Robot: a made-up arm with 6 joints.
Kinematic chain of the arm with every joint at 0, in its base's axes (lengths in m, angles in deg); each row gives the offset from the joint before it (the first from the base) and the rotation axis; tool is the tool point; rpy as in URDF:
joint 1: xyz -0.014 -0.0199 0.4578 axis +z
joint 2: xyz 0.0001 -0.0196 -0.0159 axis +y
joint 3: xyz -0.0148 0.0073 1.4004 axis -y
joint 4: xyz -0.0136 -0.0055 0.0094 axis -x
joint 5: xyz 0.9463 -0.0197 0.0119 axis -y
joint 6: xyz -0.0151 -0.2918 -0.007 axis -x
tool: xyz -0.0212 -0.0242 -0.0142 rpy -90 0 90
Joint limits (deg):
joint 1: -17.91..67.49
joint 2: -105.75..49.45
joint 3: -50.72..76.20
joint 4: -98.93..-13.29
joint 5: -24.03..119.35
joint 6: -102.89..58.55
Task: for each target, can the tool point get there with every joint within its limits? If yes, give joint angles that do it. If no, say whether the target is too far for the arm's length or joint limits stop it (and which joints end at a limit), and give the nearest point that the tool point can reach.
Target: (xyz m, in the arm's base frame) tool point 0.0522 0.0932 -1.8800
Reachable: no: joint limits stop it (at a limit: joint 2, joint 5) | nearest point 0.3766 0.6474 0.3749 | short by 2.345 m
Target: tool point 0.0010 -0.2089 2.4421
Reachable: yes | joints 16.36 -27.76 39.56 -55.47 82.68 -2.35
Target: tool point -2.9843 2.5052 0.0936
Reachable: no: too far | nearest point -2.2039 0.7468 0.3099 | short by 1.936 m
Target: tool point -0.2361 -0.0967 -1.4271
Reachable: no: joint limits stop it (at a limit: joint 1, joint 2, joint 4, joint 5) | nearest point 0.2006 0.5905 0.4217 | short by 2.020 m
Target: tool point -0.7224 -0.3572 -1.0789
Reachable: no: joint limits stop it (at a limit: joint 2, joint 3, joint 5) | nearest point -0.5271 -0.2642 0.5907 | short by 1.684 m
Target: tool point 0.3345 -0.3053 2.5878
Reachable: yes | joints -9.00 -7.02 60.08 -42.81 34.09 -43.14
